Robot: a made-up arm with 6 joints.
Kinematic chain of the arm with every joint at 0, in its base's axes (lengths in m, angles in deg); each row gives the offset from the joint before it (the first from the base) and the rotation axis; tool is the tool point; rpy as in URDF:
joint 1: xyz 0 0 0.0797 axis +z
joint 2: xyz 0 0 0 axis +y
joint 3: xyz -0.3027 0 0.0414 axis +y
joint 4: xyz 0.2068 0 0.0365 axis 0.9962 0 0.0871
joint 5: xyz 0 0 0 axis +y
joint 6: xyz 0.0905 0 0.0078 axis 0.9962 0 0.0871
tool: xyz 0 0 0 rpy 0 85 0
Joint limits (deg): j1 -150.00..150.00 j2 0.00..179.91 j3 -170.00..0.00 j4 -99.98..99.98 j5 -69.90..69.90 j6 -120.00..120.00
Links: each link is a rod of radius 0.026 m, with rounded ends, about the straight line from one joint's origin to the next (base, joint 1, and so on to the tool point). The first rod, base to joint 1, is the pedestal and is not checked.
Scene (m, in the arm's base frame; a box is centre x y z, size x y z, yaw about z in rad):
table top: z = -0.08
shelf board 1: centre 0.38 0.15 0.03 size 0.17 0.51 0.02 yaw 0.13
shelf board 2: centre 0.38 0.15 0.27 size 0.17 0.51 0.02 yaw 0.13
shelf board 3: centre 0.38 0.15 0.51 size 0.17 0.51 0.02 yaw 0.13
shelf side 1: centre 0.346 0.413 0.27 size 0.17 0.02 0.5 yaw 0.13
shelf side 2: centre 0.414 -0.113 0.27 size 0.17 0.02 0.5 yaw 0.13
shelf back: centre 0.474 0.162 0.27 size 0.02 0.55 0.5 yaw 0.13
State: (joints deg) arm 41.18 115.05 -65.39 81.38 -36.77 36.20
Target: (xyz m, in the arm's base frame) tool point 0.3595 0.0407 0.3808
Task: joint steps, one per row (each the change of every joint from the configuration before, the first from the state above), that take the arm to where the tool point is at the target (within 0.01 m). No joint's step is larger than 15 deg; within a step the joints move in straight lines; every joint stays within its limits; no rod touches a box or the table.
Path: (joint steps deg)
1: 7.65 -8.35 12.98 2.45 0.72 0.00
2: 7.65 -8.36 12.98 2.46 0.73 0.00
3: -11.22 -9.48 -6.94 -0.69 -3.30 0.00
4: -11.21 -9.48 -6.94 -0.69 -3.31 0.00
5: -11.21 -9.48 -6.94 -0.68 -3.30 0.00
6: -3.52 13.55 -13.26 -3.28 1.85 0.00
7: -3.51 13.56 -13.26 -3.28 1.85 0.00

